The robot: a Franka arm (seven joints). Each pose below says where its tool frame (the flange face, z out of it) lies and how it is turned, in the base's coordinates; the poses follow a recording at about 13 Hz.
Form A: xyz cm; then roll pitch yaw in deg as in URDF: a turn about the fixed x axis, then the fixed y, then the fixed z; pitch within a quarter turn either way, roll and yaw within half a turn.
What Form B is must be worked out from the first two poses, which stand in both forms.
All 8 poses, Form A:
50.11 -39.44 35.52 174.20 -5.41 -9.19
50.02 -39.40 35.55 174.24 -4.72 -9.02
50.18 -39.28 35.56 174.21 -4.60 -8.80
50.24 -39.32 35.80 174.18 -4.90 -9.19
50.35 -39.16 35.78 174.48 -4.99 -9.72
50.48 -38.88 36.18 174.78 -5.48 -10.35
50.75 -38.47 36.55 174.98 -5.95 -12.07
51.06 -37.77 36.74 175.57 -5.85 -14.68
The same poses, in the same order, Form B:
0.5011 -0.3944 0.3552 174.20 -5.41 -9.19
0.5002 -0.3940 0.3555 174.24 -4.72 -9.02
0.5018 -0.3928 0.3556 174.21 -4.60 -8.80
0.5024 -0.3932 0.3580 174.18 -4.90 -9.19
0.5035 -0.3916 0.3578 174.48 -4.99 -9.72
0.5048 -0.3888 0.3618 174.78 -5.48 -10.35
0.5075 -0.3847 0.3655 174.98 -5.95 -12.07
0.5106 -0.3777 0.3674 175.57 -5.85 -14.68

